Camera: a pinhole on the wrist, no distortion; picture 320 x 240 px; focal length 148.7 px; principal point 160.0 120.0 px. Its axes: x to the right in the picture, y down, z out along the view. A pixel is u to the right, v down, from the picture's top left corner.
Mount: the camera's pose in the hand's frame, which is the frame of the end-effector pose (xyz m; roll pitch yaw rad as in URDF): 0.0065 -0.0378 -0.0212 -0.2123 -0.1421 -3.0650
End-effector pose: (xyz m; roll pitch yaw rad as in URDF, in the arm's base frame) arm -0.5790 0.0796 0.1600 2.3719 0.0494 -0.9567
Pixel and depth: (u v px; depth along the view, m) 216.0 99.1 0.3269
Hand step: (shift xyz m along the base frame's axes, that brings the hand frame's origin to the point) -0.1899 -0.0356 -0.2747
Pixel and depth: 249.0 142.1 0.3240
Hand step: -0.1658 0.0657 -0.3297
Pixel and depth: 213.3 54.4 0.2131
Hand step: -0.1534 -0.0498 -0.1485
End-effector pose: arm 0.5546 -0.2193 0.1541 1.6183 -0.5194 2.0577
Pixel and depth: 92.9 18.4 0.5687
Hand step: 0.4341 0.4302 0.3550
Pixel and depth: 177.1 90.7 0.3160
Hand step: 0.2455 0.1783 -0.0413
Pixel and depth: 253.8 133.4 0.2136
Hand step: 0.1825 0.0723 -0.1492
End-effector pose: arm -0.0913 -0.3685 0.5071 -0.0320 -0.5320 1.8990
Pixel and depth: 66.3 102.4 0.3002
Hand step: 0.0135 0.0865 0.3373
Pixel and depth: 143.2 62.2 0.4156
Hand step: -0.0148 -0.1231 0.4059
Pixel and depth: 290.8 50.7 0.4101
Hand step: 0.1062 -0.4816 0.2512
